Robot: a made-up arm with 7 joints.
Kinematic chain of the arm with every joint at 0, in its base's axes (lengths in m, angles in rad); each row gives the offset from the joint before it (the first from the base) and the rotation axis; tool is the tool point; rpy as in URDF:
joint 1: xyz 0 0 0.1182 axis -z
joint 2: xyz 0 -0.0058 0.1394 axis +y
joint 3: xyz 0 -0.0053 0.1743 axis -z
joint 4: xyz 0 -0.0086 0.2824 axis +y
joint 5: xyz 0 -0.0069 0.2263 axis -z
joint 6: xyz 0 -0.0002 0.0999 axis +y
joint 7: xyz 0 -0.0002 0.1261 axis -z
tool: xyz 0 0 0 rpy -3.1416 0 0
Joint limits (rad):
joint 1: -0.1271..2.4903
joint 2: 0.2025..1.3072
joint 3: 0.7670..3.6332
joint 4: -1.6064..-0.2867
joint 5: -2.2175..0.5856
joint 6: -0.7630..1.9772
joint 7: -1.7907..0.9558
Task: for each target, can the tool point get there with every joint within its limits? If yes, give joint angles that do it. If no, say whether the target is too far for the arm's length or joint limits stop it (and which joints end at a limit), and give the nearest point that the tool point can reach.
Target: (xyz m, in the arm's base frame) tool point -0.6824 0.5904 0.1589
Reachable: no: joint limits stop it (at a limit: joint 1, joint 2, joint 3, joint 4) | nearest point -0.5241 -0.0646 0.1000 | short by 0.676 m
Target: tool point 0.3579 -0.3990 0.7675
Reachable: yes | joints 1.5624 0.4046 1.8819 -1.1505 -1.6948 0.5391 -0.5643
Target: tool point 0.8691 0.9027 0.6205
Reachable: no: too far | nearest point 0.6290 0.4370 0.5101 | short by 0.536 m
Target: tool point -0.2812 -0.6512 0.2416
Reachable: yes | joints 2.0919 1.0222 2.7032 -1.1777 -1.7951 0.8763 -1.4742
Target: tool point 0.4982 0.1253 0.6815
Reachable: yes | joints 0.5114 0.5459 1.6382 -1.5017 -0.8872 1.1654 -0.2926
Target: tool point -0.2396 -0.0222 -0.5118
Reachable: no: joint limits stop it (at a limit: joint 1, joint 2, joint 4) | nearest point -0.4047 -0.2184 -0.0485 | short by 0.530 m
